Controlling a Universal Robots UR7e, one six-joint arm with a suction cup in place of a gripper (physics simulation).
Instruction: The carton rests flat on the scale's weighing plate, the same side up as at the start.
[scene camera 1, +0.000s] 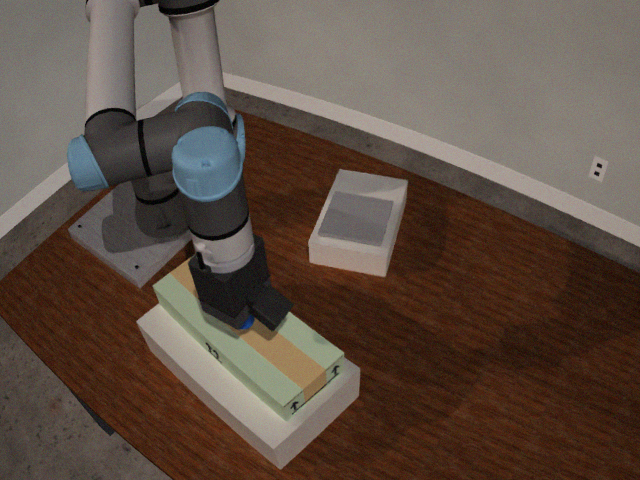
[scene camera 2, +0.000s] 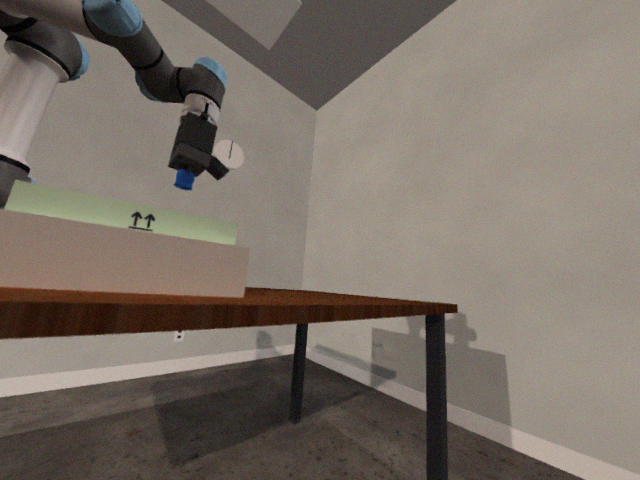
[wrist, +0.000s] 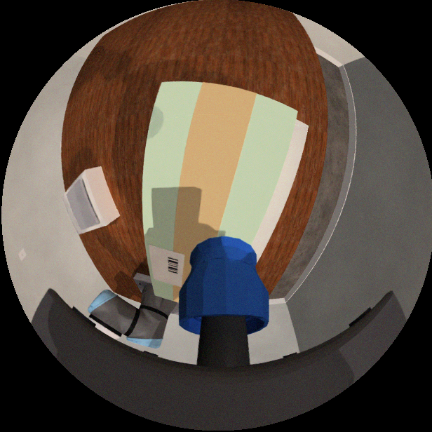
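Where they show: hand, its tool point: (scene camera 2: 183, 186); arm's base, origin of its link: (scene camera 1: 166, 214).
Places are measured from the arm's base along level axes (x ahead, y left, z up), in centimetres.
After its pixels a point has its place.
Note:
A long pale green carton (scene camera 1: 279, 351) {x 48.9, y -22.7, z 12.2 cm} (scene camera 2: 98, 209) {x 32.2, y -25.7, z 9.9 cm} (wrist: 215, 140) with an orange tape band lies flat on a white block (scene camera 1: 206, 382) {x 39.7, y -31.6, z 6.6 cm} (scene camera 2: 129, 263) {x 37.7, y -32.4, z 1.2 cm} (wrist: 286, 185). Up arrows show on its sides, and a barcode label (wrist: 160, 262) is on its top in the wrist view. The scale (scene camera 1: 348, 259) {x 43.0, y 8.6, z 0.0 cm} (wrist: 105, 197) is a white box with a grey weighing plate (scene camera 1: 356, 217) {x 40.8, y 15.8, z 4.5 cm} (wrist: 82, 205) that bears no carton. My gripper (scene camera 1: 245, 323) (scene camera 2: 184, 180) (wrist: 224, 250), a blue suction cup, is open and holds nothing. It hangs above the carton's top, with a gap below it in scene camera 2.
The block stands near the table's (scene camera 1: 465, 330) {x 70.7, y 6.2, z -3.3 cm} (scene camera 2: 361, 307) {x 75.3, y -49.5, z -3.8 cm} (wrist: 225, 45) edge. The scale stands apart, towards the wall with the outlet (scene camera 1: 598, 168). The arm's grey base plate (scene camera 1: 103, 258) {x -5.5, y -17.8, z -1.5 cm} is beyond the carton's far end.

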